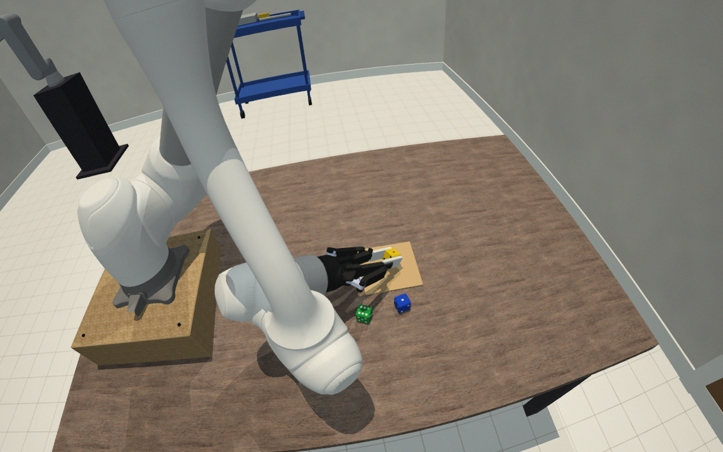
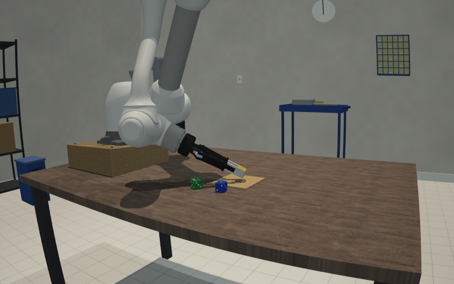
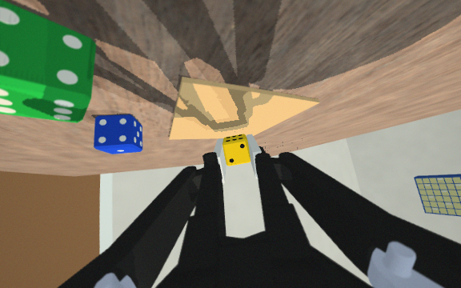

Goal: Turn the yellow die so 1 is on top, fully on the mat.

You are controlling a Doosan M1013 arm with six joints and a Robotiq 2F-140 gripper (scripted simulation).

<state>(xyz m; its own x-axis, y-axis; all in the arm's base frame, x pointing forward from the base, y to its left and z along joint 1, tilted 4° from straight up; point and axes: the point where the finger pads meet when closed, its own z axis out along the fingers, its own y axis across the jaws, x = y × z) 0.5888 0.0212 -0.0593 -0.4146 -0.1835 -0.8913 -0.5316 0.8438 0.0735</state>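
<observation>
Right now my hand is 4 cm above the mat, 1 cm to the right of it and 1 cm short of it. From my hand the other things lie so: green die (13 cm to the right, 7 cm behind, 3 cm below); then yellow die (2 cm ahead, 1 cm to the left, 1 cm below); then blue die (11 cm to the right, 3 cm below, 2 cm ahead).
</observation>
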